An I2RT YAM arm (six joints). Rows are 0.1 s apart.
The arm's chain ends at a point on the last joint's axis. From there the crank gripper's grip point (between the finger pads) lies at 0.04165 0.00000 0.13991 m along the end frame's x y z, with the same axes.
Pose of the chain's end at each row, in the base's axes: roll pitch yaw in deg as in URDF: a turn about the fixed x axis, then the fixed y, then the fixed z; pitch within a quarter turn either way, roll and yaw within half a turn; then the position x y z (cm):
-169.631 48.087 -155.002 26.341 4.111 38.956
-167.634 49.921 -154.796 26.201 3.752 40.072
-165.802 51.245 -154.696 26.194 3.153 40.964
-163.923 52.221 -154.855 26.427 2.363 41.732
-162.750 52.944 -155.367 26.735 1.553 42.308
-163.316 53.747 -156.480 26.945 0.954 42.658
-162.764 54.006 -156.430 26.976 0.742 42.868
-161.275 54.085 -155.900 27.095 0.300 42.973
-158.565 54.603 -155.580 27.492 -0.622 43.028
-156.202 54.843 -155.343 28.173 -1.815 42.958
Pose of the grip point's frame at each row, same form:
-169.631 48.087 -155.002 34.166 4.981 26.663
-167.634 49.921 -154.796 34.512 4.352 28.086
-165.802 51.245 -154.696 34.866 3.457 29.225
-163.923 52.221 -154.855 35.382 2.286 30.204
-162.750 52.944 -155.367 35.876 1.180 30.932
-163.316 53.747 -156.480 36.199 0.601 31.374
-162.764 54.006 -156.430 36.300 0.287 31.645
-161.275 54.085 -155.900 36.495 -0.416 31.827
-158.565 54.603 -155.580 37.075 -1.886 32.089
-156.202 54.843 -155.343 37.860 -3.580 32.182

